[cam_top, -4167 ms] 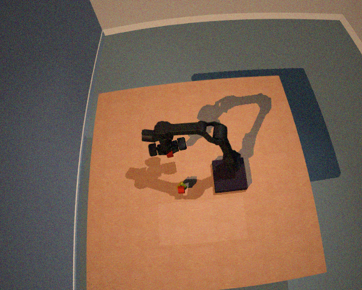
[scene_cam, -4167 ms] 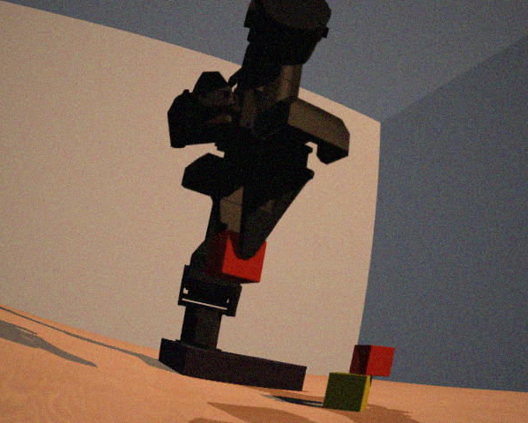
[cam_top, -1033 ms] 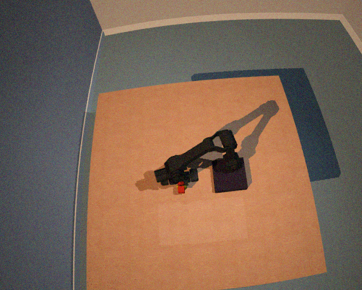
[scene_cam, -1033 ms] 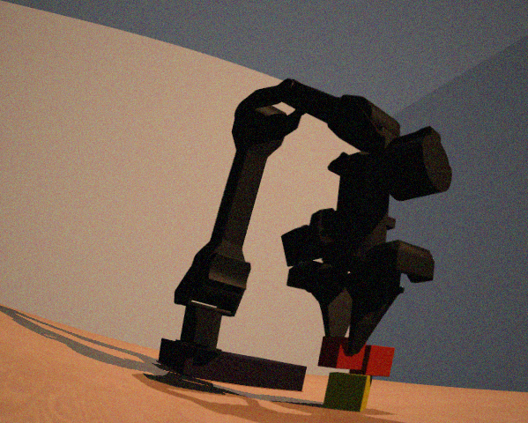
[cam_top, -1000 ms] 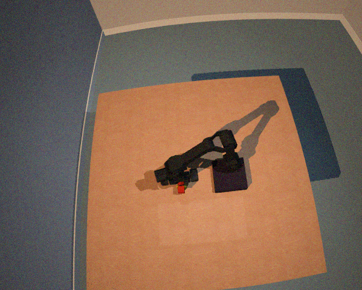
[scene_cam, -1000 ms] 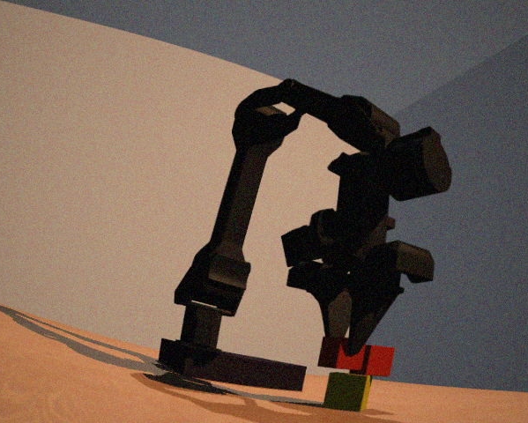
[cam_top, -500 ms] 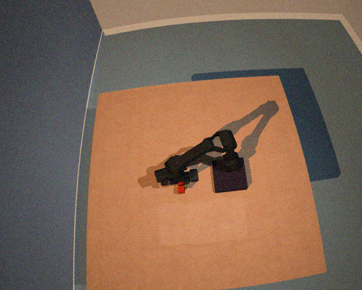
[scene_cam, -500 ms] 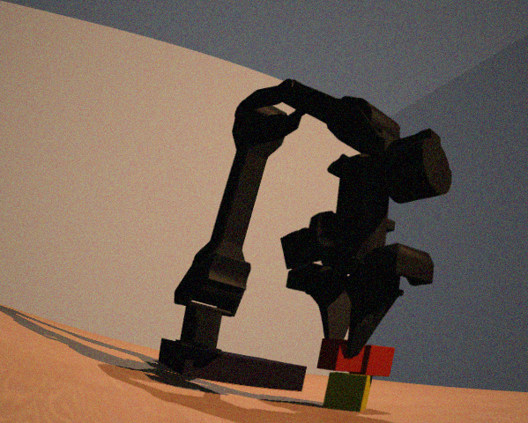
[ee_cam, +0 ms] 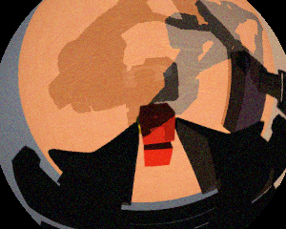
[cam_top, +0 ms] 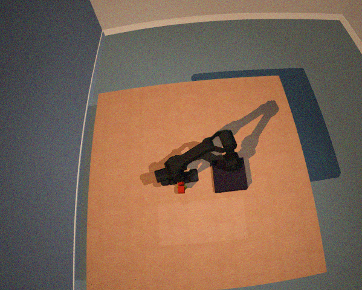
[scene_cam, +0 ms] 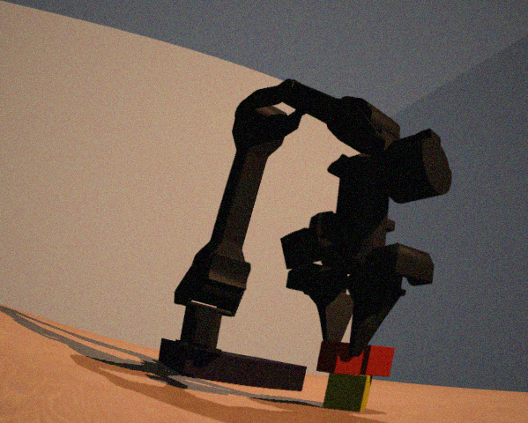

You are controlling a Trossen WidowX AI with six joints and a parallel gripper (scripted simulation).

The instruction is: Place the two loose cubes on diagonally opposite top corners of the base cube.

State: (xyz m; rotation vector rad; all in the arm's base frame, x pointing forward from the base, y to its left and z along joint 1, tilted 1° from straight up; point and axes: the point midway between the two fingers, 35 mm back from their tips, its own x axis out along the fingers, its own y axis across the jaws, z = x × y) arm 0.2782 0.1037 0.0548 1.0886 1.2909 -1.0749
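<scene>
Now: the yellow-green base cube 40 mm below my gripper tip and 20 mm to the left of it.
</scene>
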